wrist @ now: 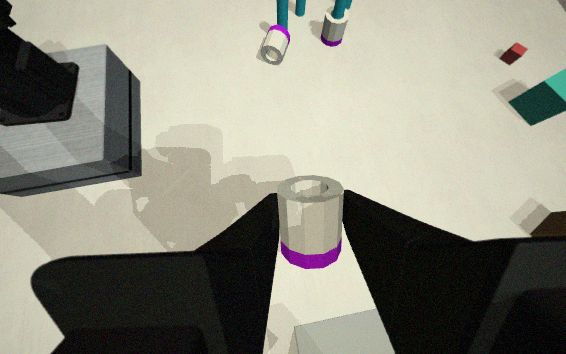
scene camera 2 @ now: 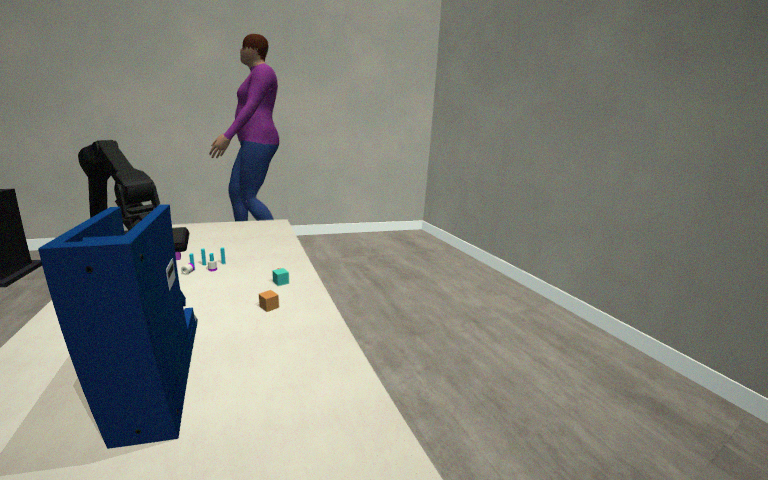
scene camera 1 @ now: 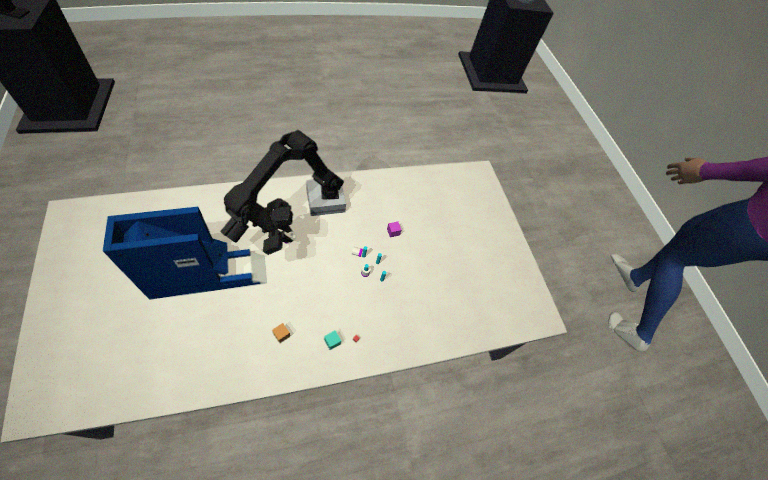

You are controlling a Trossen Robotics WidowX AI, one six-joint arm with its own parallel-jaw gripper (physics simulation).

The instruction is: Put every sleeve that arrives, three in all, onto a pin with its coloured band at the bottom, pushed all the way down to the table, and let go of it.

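Note:
My gripper [scene camera 1: 287, 240] [wrist: 308, 200] is shut on a pale sleeve [wrist: 311, 220], near the blue chute's outlet. Its purple band is at the lower end in the wrist view. A second sleeve [scene camera 1: 365, 271] [scene camera 2: 212, 264] [wrist: 334, 30] stands around a teal pin [scene camera 1: 366, 266] [scene camera 2: 211, 256] [wrist: 339, 8], band at the bottom. A third sleeve [scene camera 1: 356, 251] [scene camera 2: 186, 270] [wrist: 275, 46] lies on its side, its band end by the foot of another pin [scene camera 1: 364, 250] [scene camera 2: 191, 258] [wrist: 282, 12]. Two bare pins, one [scene camera 1: 378, 258] [scene camera 2: 203, 256] and another [scene camera 1: 383, 276] [scene camera 2: 222, 255], stand beside them.
The tall blue chute [scene camera 1: 164, 271] [scene camera 2: 113, 316] stands left of the gripper. A magenta block [scene camera 1: 394, 228] lies behind the pins. An orange block [scene camera 1: 280, 332] [scene camera 2: 269, 300], a teal block [scene camera 1: 332, 339] [scene camera 2: 280, 276] and a small red block [scene camera 1: 356, 338] [wrist: 511, 56] lie toward the front edge.

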